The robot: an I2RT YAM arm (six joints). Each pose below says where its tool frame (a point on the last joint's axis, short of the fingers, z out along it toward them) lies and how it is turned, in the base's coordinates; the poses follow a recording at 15 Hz.
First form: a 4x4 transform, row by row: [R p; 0 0 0 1], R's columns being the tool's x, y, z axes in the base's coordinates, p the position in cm. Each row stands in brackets.
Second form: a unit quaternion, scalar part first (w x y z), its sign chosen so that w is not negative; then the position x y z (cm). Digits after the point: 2 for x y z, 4 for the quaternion. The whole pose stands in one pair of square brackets.
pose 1, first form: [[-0.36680 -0.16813 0.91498 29.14], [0.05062 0.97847 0.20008 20.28], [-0.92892 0.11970 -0.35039 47.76], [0 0 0 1]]
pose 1, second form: [0.5615 -0.0358 0.8209 0.0974 29.14 20.28 47.76]
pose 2, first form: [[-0.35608 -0.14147 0.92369 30.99], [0.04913 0.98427 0.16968 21.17], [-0.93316 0.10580 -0.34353 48.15], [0 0 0 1]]
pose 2, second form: [0.5667 -0.0282 0.8191 0.0841 30.99 21.17 48.15]
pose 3, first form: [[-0.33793 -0.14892 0.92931 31.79], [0.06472 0.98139 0.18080 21.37], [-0.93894 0.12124 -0.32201 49.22], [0 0 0 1]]
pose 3, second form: [0.5748 -0.0259 0.8126 0.0929 31.79 21.37 49.22]
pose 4, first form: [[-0.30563 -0.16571 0.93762 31.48], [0.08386 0.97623 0.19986 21.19], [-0.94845 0.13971 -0.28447 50.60], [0 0 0 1]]
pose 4, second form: [0.5887 -0.0255 0.8010 0.1060 31.48 21.19 50.60]
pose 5, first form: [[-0.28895 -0.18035 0.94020 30.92], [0.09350 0.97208 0.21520 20.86], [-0.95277 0.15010 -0.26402 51.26], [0 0 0 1]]
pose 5, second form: [0.5956 -0.0273 0.7945 0.1149 30.92 20.86 51.26]
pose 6, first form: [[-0.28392 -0.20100 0.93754 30.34], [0.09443 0.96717 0.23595 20.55], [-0.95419 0.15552 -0.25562 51.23], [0 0 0 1]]
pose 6, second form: [0.5974 -0.0337 0.7916 0.1236 30.34 20.55 51.23]
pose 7, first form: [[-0.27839 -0.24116 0.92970 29.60], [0.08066 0.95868 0.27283 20.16], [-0.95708 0.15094 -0.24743 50.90], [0 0 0 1]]
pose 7, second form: [0.5985 -0.0509 0.7881 0.1344 29.60 20.16 50.90]
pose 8, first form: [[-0.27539 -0.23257 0.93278 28.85], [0.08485 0.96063 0.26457 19.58], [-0.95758 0.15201 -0.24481 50.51], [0 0 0 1]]
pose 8, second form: [0.6001 -0.0469 0.7875 0.1322 28.85 19.58 50.51]
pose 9, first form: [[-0.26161 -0.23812 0.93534 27.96], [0.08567 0.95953 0.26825 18.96], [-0.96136 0.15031 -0.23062 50.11], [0 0 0 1]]
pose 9, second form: [0.6057 -0.0487 0.7829 0.1337 27.96 18.96 50.11]
